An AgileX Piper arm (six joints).
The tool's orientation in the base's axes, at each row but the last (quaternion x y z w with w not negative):
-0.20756 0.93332 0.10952 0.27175
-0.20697 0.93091 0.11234 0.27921
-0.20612 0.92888 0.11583 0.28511
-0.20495 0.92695 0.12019 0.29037
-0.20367 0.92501 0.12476 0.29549
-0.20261 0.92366 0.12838 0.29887
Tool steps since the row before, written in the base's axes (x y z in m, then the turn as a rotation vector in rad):
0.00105 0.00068 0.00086 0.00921 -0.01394 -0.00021
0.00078 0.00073 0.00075 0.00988 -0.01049 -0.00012
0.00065 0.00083 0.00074 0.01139 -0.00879 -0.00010
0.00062 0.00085 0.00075 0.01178 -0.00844 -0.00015
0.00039 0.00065 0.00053 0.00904 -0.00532 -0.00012
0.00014 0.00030 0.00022 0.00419 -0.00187 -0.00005
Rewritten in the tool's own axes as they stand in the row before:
-0.00150 0.00021 -0.00001 -0.00237 -0.01654 0.00000
-0.00125 0.00037 -0.00001 -0.00404 -0.01376 0.00137
-0.00118 0.00052 -0.00001 -0.00573 -0.01293 0.00265
-0.00117 0.00055 -0.00001 -0.00610 -0.01280 0.00300
-0.00080 0.00046 0.00000 -0.00503 -0.00880 0.00271
-0.00033 0.00023 0.00000 -0.00251 -0.00355 0.00146

